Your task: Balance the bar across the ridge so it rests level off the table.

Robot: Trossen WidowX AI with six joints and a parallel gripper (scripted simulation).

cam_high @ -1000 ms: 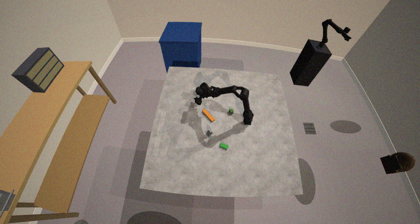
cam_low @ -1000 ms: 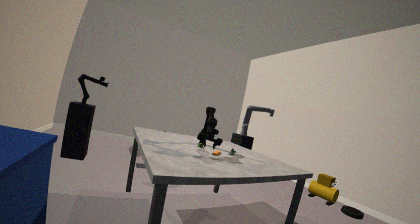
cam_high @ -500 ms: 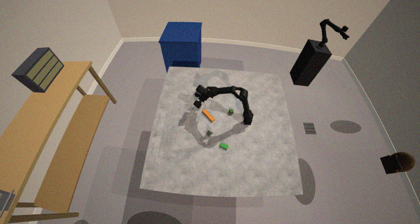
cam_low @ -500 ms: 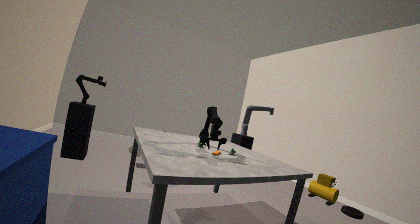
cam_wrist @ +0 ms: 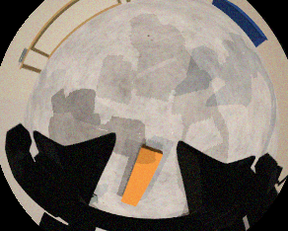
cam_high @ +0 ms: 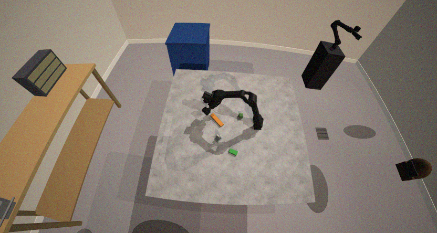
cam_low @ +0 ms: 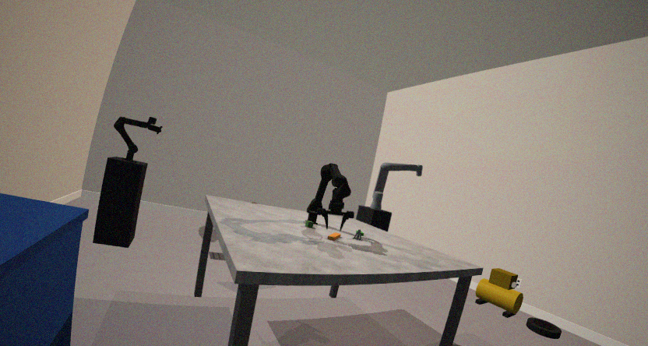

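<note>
Now: gripper tip 70 mm past the orange bar, 60 mm to the right of it and 50 mm above it. The rest, counted from my gripper tip: green cube (280 mm behind, 10 mm to the left, 40 mm below).
</note>
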